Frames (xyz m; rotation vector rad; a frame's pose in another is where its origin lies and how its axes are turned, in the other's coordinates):
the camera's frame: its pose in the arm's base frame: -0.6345 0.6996 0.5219 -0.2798 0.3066 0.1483
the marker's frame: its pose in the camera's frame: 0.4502 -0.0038 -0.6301 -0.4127 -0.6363 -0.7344
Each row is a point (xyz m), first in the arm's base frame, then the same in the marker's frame.
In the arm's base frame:
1: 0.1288 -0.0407 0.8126
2: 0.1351 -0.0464 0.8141
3: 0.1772 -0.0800 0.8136
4: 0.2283 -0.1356 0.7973
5: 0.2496 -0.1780 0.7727
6: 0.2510 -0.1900 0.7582
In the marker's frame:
1: 1.0920 -0.6580 0.1121
2: 1.0992 -0.6593 0.1074
3: 1.1401 -0.6599 0.0724
4: 1.1843 -0.6626 0.0091
5: 1.1970 -0.6676 -0.0426
6: 1.1927 -0.6676 -0.0610

